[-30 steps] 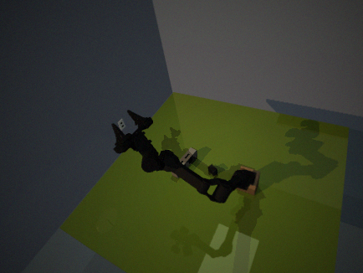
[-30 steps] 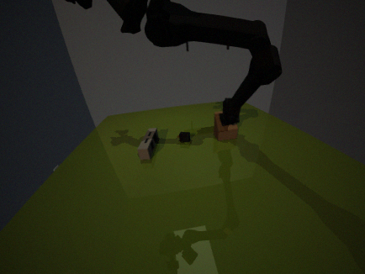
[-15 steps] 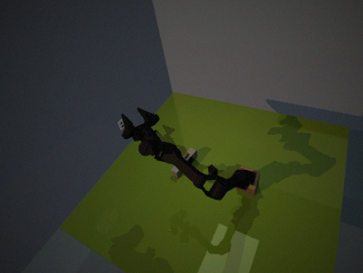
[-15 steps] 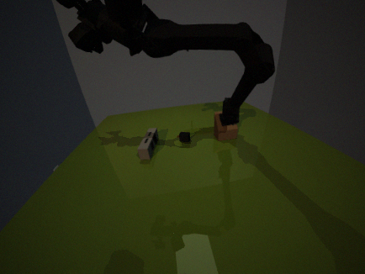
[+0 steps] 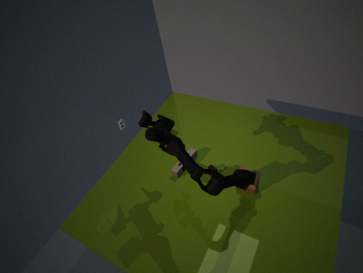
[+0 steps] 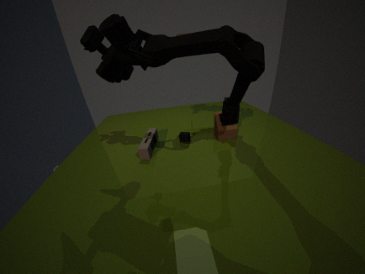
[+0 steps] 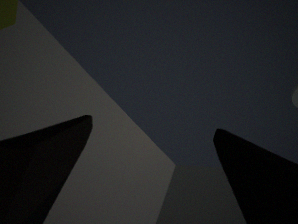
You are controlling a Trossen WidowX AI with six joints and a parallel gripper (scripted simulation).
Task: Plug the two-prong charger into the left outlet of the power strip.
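My gripper tip is now 400 mm above the charger, 280 mm past it and 50 mm to the left of it.
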